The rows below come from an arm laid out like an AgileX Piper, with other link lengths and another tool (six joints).
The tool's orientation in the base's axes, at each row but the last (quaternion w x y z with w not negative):
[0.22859 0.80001 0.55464 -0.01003]
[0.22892 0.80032 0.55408 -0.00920]
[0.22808 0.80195 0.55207 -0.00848]
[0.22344 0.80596 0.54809 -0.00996]
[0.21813 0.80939 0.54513 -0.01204]
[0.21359 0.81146 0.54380 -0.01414]
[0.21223 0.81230 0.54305 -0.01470]
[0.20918 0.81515 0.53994 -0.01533]
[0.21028 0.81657 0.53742 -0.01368]
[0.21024 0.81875 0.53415 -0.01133]
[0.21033 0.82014 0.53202 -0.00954]
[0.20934 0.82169 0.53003 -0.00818]
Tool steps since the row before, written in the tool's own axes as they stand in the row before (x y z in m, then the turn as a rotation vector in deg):
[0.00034 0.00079 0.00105 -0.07 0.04 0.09]
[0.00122 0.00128 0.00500 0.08 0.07 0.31]
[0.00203 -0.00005 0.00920 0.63 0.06 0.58]
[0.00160 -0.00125 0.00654 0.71 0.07 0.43]
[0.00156 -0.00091 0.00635 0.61 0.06 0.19]
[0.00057 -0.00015 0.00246 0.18 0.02 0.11]
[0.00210 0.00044 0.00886 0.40 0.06 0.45]
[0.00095 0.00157 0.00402 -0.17 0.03 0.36]
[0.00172 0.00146 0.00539 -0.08 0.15 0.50]
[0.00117 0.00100 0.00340 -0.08 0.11 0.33]
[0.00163 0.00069 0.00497 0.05 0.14 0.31]
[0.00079 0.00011 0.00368 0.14 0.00 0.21]
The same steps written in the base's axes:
[0.00108 -0.00032 -0.00075 0.03 -0.11 -0.05]
[0.00281 -0.00117 -0.00435 0.17 -0.07 -0.27]
[0.00294 -0.00165 -0.00880 0.44 0.32 -0.67]
[0.00103 -0.00065 -0.00674 0.44 0.44 -0.55]
[0.00121 -0.00067 -0.00645 0.34 0.45 -0.31]
[0.00061 -0.00034 -0.00243 0.11 0.11 -0.14]
[0.00308 -0.00150 -0.00845 0.31 0.17 -0.49]
[0.00260 -0.00112 -0.00340 0.03 -0.29 -0.28]
[0.00311 -0.00092 -0.00486 0.20 -0.30 -0.39]
[0.00208 -0.00053 -0.00305 0.13 -0.22 -0.24]
[0.00235 -0.00059 -0.00469 0.21 -0.12 -0.25]
[0.00121 -0.00065 -0.00351 0.11 0.05 -0.22]

